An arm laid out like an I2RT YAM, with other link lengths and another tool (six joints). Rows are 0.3 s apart.
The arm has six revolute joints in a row. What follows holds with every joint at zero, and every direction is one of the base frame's.
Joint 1 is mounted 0.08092 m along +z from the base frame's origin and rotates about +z.
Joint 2 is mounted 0.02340 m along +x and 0.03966 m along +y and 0.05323 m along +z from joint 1 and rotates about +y.
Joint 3 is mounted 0.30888 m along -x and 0.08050 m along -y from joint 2 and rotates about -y.
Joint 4 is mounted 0.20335 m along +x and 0.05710 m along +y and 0.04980 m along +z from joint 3 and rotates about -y.
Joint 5 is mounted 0.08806 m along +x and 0.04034 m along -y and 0.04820 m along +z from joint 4 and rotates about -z.
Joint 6 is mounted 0.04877 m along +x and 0.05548 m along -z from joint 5 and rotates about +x.
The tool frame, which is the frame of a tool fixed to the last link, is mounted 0.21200 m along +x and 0.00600 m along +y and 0.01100 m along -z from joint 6; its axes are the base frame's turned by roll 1.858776, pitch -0.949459 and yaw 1.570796 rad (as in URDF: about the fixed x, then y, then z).
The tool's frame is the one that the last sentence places.
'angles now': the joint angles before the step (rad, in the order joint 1, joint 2, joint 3, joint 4, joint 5, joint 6). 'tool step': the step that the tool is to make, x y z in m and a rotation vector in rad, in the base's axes. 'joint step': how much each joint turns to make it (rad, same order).
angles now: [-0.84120, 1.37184, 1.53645, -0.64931, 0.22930, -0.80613]
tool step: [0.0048, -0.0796, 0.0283, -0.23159, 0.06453, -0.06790]
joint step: [-0.04493, 0.11885, -0.06634, 0.37002, 0.09789, -0.18229]
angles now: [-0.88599, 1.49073, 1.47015, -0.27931, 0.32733, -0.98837]
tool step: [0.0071, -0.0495, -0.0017, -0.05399, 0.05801, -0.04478]
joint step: [-0.02812, 0.14268, 0.07646, 0.09816, 0.03815, -0.07565]
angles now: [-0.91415, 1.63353, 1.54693, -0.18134, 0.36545, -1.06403]
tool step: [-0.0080, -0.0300, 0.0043, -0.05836, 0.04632, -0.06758]
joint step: [-0.01228, 0.07483, 0.03177, 0.08544, 0.07129, -0.06136]
